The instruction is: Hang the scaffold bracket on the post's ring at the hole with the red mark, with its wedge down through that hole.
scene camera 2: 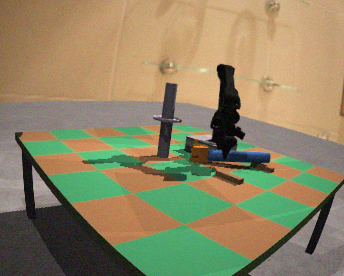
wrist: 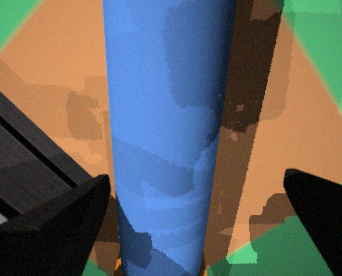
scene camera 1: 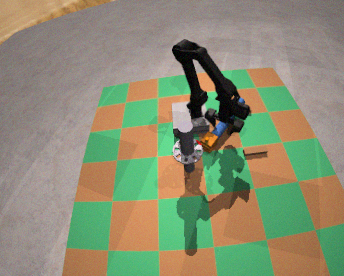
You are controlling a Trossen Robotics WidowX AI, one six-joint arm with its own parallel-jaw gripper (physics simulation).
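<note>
The scaffold bracket has a blue tube [scene camera 1: 220,128] [scene camera 2: 245,156] [wrist: 162,100] and an orange head [scene camera 1: 208,142] [scene camera 2: 199,153]; it lies low along the table with its head toward the post. The grey post [scene camera 1: 186,142] [scene camera 2: 169,100] stands upright. Its ring [scene camera 1: 177,156] [scene camera 2: 161,118] has holes around it, and a red mark [scene camera 1: 199,143] [scene camera 2: 180,120] shows on the side toward the bracket. My gripper [scene camera 1: 224,124] [scene camera 2: 226,155] [wrist: 196,179] is open, with its fingers on either side of the tube and gaps on both sides in the wrist view. The wedge cannot be made out clearly.
A brown bar [scene camera 1: 255,153] [scene camera 2: 229,176] lies on the checkered table beside the bracket. Another brown piece [scene camera 2: 263,167] is near the tube's far end. The arm's light grey base [scene camera 1: 180,116] stands behind the post and close to the bracket's head.
</note>
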